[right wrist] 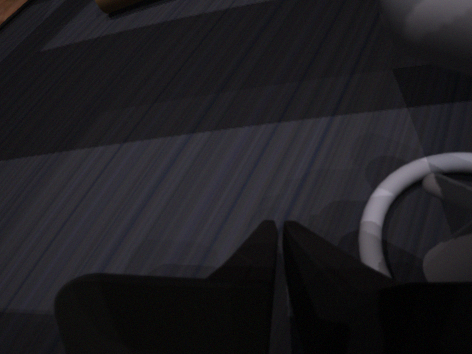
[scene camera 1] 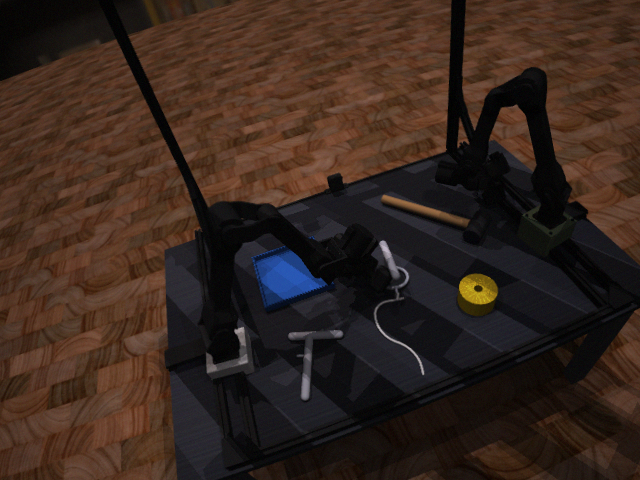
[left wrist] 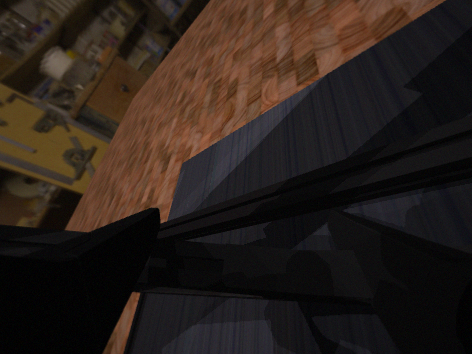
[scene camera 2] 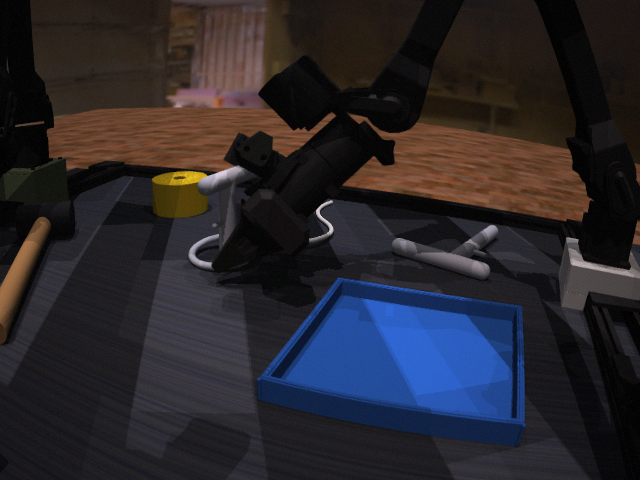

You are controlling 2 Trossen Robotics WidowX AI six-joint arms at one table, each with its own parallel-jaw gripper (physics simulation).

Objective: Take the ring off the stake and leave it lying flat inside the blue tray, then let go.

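Frame: origin at the left arm's base, x ahead, y left, z up, level; metres.
Seen in the pictures: left gripper, fingertip midpoint: (left wrist: 245,217); right gripper, fingertip midpoint: (right wrist: 277,231) (scene camera 1: 373,260) (scene camera 2: 214,268); left arm's base, origin of the base link: (scene camera 1: 549,217) (scene camera 2: 31,163); right arm's base, origin of the base link: (scene camera 1: 225,349) (scene camera 2: 604,256).
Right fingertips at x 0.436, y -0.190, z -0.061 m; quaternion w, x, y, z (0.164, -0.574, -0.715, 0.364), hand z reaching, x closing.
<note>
Offsets run from my right fingertips to a thing's top centre. "pt": to the spot under its first point.
The white ring @[0.009 m back, 0.085 m left, 0.013 m up] (scene camera 1: 407,277) (scene camera 2: 193,255) (right wrist: 370,225) lies on the table around the foot of the white stake @[0.003 m back, 0.080 m left, 0.090 m up] (scene camera 1: 389,259) (scene camera 2: 222,180), which leans. A thin white cord @[pt 0.089 m ahead, 0.212 m left, 0.012 m down] (scene camera 1: 389,333) (scene camera 2: 326,228) trails from it. My right gripper (scene camera 1: 379,280) (scene camera 2: 229,261) (right wrist: 277,231) is down at the table beside the stake. Its fingers are shut on nothing, and the ring lies just to their right in the right wrist view. The blue tray @[0.207 m ahead, 0.102 m right, 0.004 m up] (scene camera 1: 296,297) (scene camera 2: 385,414) is empty. My left gripper (scene camera 1: 448,172) is open and empty at the far right back of the table.
A white T-shaped piece @[0.274 m ahead, 0.184 m left, 0.002 m up] (scene camera 1: 309,348) (scene camera 2: 442,259) lies near the tray. A yellow cylinder @[0.149 m back, 0.243 m left, 0.032 m up] (scene camera 1: 477,292) (scene camera 2: 177,192) stands beyond the stake. A wooden-handled hammer @[0.238 m back, 0.056 m right, 0.032 m up] (scene camera 1: 432,214) lies at the back near the left arm.
</note>
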